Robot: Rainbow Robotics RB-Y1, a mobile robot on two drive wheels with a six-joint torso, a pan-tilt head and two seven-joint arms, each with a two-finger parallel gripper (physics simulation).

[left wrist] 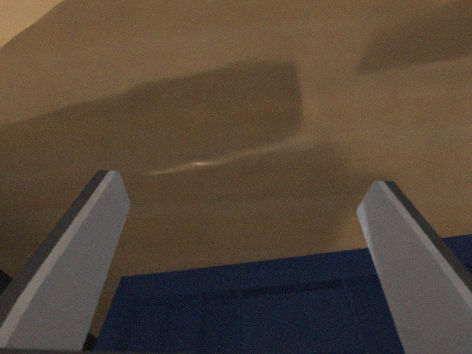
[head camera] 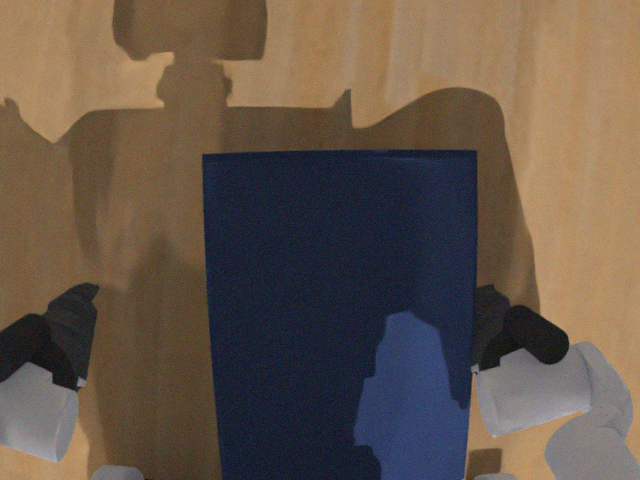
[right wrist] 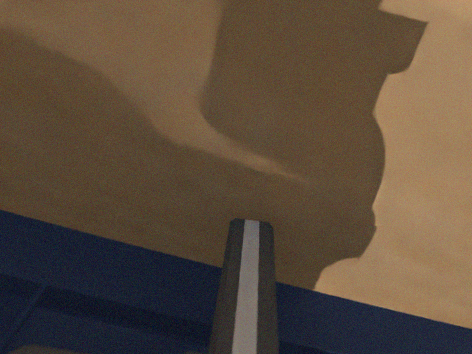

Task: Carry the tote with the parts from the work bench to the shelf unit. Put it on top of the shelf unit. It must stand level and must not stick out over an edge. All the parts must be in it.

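Frame: origin at the robot's base, x down, y right, z back, level; metres.
Where they show: left gripper, fingertip midpoint: [left wrist: 246,191] [head camera: 84,327]; right gripper, fingertip midpoint: [head camera: 476,322] [right wrist: 249,234].
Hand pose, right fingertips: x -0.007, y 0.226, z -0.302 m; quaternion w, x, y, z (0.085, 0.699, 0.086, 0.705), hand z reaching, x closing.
After its pixels a point has its place.
A large blue box [head camera: 310,248] @(x -0.148, y -0.001, z -0.418 m) [left wrist: 260,310] @(x -0.053, y -0.109, z -0.285 m) [right wrist: 150,280] @(x -0.018, y 0.188, z -0.338 m), seemingly the tote, shows a smooth, flat face in the head view. Its sides in both wrist views have a plain band and recessed, ribbed panels. No parts show; whether any are inside is hidden. My left gripper [head camera: 94,290] [left wrist: 246,191] @(x -0.082, y -0.285, z -0.301 m) is open and empty, to the left of the box with a gap in the head view. My right gripper [head camera: 485,289] [right wrist: 249,234] @(x -0.007, y 0.226, z -0.302 m) is shut and empty, close against the box's right side; contact is unclear. The shelf unit cannot be made out.
A wood-coloured surface [head camera: 584,180] @(x -0.001, y 0.380, z -0.502 m) [left wrist: 400,125] @(x -0.001, y -0.256, z -0.406 m) [right wrist: 430,175] @(x -0.001, y 0.278, z -0.250 m) surrounds the box. Shadows of the robot fall across it and over the box. Beyond the box's far edge in the head view lies more of this surface.
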